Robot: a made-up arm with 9 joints. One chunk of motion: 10 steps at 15 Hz.
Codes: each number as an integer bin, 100 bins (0 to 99) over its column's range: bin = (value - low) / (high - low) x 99, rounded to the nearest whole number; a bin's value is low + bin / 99 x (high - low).
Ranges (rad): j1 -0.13..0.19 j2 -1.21..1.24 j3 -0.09..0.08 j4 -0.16..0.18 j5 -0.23..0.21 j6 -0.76..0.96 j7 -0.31..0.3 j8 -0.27..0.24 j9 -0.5..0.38
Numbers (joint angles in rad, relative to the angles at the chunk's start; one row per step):
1: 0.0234 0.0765 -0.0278 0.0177 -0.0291 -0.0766 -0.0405 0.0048 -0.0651
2: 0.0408 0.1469 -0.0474 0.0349 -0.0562 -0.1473 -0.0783 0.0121 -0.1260
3: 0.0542 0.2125 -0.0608 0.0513 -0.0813 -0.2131 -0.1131 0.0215 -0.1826
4: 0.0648 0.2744 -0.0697 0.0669 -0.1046 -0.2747 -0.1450 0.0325 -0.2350
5: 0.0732 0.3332 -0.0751 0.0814 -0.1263 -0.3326 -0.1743 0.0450 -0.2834
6: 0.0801 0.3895 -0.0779 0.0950 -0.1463 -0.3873 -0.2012 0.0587 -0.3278
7: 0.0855 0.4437 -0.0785 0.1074 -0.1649 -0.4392 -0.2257 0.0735 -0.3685
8: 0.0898 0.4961 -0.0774 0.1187 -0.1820 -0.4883 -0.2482 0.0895 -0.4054
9: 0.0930 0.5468 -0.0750 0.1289 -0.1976 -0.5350 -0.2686 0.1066 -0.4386
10: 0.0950 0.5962 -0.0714 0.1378 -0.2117 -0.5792 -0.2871 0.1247 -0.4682
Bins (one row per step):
1: 47 52 36 52 45 39 44 53 49
2: 53 55 25 57 39 35 38 55 42
3: 57 57 17 62 33 31 32 57 36
4: 60 60 12 66 28 28 27 59 30
5: 63 62 9 70 23 25 22 61 24
6: 65 65 7 74 19 21 18 64 19
7: 67 67 7 78 15 18 14 67 15
8: 68 69 7 81 11 16 10 70 11
9: 69 71 9 84 7 13 7 73 7
10: 70 73 11 87 4 10 4 77 4

